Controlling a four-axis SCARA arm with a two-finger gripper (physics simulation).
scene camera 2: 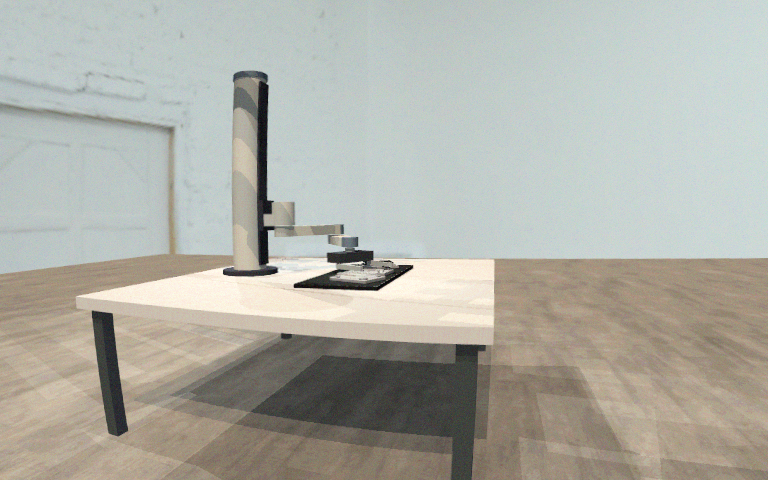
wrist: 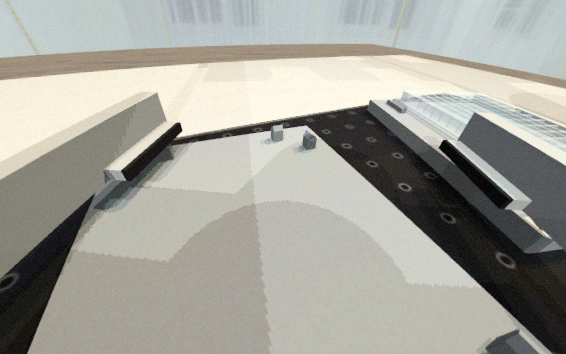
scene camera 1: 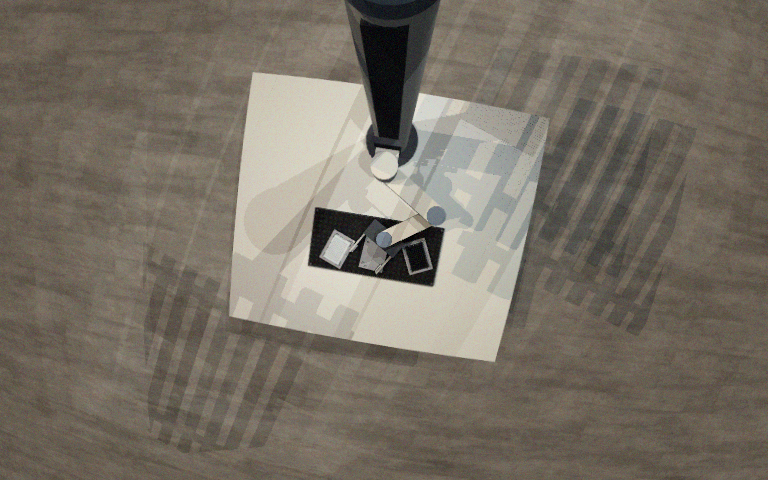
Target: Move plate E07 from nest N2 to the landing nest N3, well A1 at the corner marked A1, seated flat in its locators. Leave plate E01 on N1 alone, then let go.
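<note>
My gripper is open and empty, low over the middle nest. That nest is a flat grey plate with small corner locators, and no well plate shows on it. A clear well plate lies on the nest at the left end in scene camera 1; in the wrist view the right finger hides part of it. The right-end nest shows a grey rim around a black middle; I cannot tell whether that is a dark plate. Plate and nest labels are not readable.
The nests are on a black perforated mat on a cream table. The arm's column stands behind the mat. The right finger is close beside the nest with the clear plate.
</note>
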